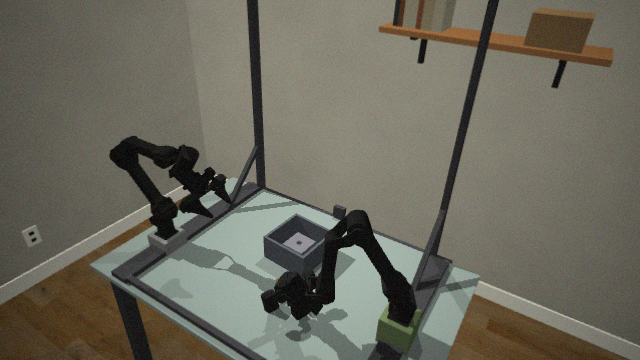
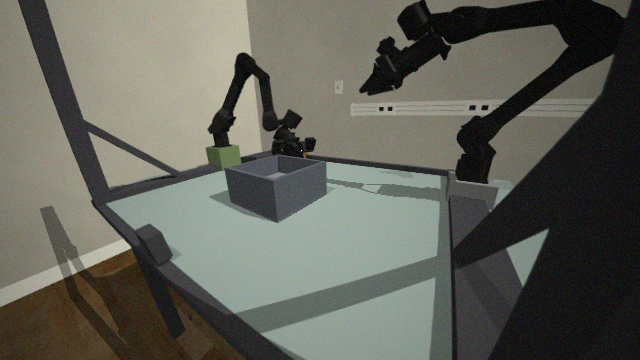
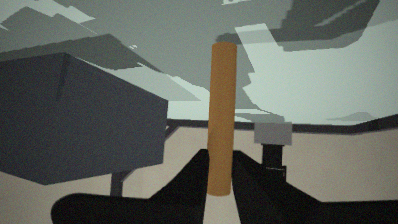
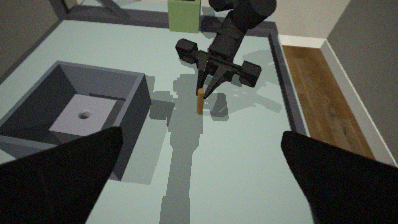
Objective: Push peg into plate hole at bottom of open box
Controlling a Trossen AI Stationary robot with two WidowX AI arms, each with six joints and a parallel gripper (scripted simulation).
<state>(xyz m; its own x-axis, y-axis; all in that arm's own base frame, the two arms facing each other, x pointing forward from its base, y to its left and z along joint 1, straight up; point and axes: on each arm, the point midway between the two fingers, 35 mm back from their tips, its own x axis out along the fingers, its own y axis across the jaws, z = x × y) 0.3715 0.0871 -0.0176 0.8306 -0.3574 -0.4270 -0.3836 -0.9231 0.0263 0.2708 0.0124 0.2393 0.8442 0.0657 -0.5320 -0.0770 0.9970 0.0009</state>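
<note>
The orange peg lies 1 cm behind my left hand, 2 cm to the right of it and 4 cm below it. The rest, counted from my left hand: grey box 24 cm behind, 7 cm to the right, 5 cm below; then pale plate 24 cm behind, 7 cm to the right, 4 cm below.
</note>
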